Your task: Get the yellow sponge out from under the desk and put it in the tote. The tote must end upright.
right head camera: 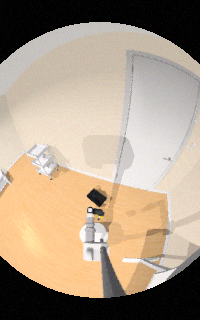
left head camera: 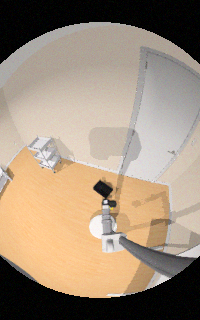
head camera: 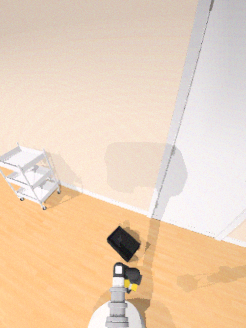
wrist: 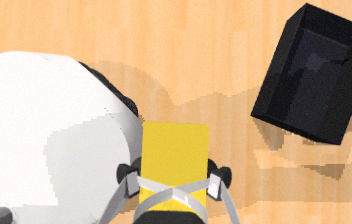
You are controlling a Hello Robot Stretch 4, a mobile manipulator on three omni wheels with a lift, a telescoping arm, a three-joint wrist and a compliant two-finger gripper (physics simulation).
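Seen in the pictures: gripper, between the fingertips: [wrist: 174, 170]; robot's base, origin of its link: [right head camera: 94, 233].
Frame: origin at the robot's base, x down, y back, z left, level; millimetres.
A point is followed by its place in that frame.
Observation:
The yellow sponge [wrist: 174, 150] @[x -384, y -283, z -59 mm] [head camera: 132, 287] @[x -384, y -245, z -96 mm] is between the two fingertips of my gripper [wrist: 174, 170] @[x -336, y -273, z -87 mm] in the wrist view. The gripper is shut on it, with a dark pad against each long side, and holds it over the floor beside my white base. The black tote [wrist: 312, 82] @[x 25, y -696, z -55 mm] [head camera: 123, 244] @[x 25, y -670, z -44 mm] [left head camera: 103, 189] @[x 25, y -670, z -62 mm] [right head camera: 96, 197] @[x 25, y -679, z -45 mm] stands upright on the floor, its open top facing up. It is at the upper right in the wrist view and just beyond the gripper in the head view. Its interior shows no sponge. The sponge is small and partly hidden in the head views.
A white three-shelf cart [head camera: 34, 177] @[x -369, y -1263, z 1119 mm] [left head camera: 42, 162] @[x -105, y -1246, z 1364 mm] [right head camera: 38, 162] @[x -372, y -1208, z 1239 mm] stands by the wall at the left. A white door [head camera: 207, 125] @[x -1233, y -941, z -567 mm] [left head camera: 167, 115] @[x -1350, y -878, z -739 mm] [right head camera: 157, 120] @[x -1332, y -885, z -719 mm] is in the wall beyond the tote. My round white base [wrist: 65, 135] @[x -187, y -87, z 8 mm] is at the left in the wrist view.

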